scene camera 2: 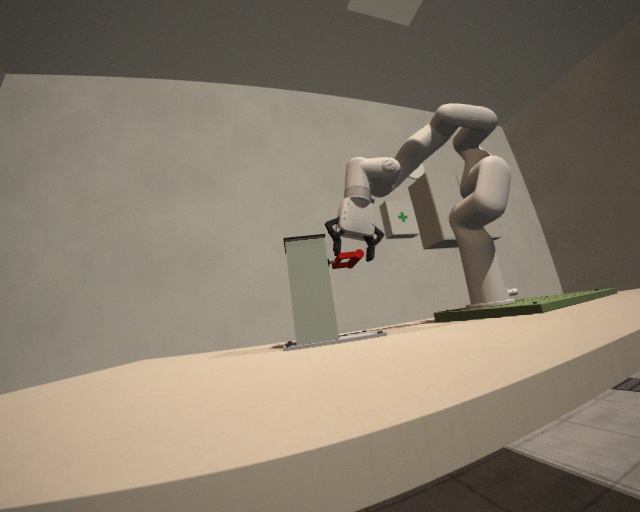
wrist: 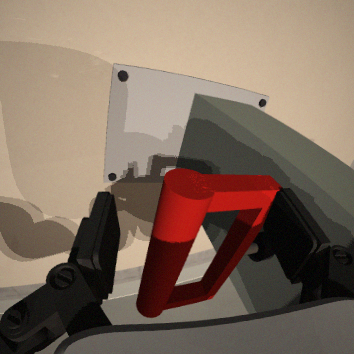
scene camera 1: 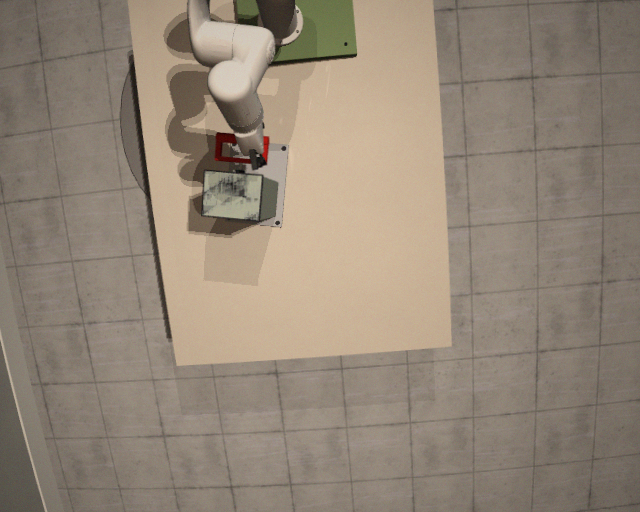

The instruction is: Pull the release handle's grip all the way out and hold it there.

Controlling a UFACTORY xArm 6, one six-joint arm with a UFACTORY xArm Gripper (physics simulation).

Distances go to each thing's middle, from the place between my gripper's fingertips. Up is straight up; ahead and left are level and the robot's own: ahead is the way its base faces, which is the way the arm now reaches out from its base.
Now: the grey base plate (scene camera 1: 276, 169) 8 cm ahead of my hand, 5 cm to the right of it and 20 cm below it.
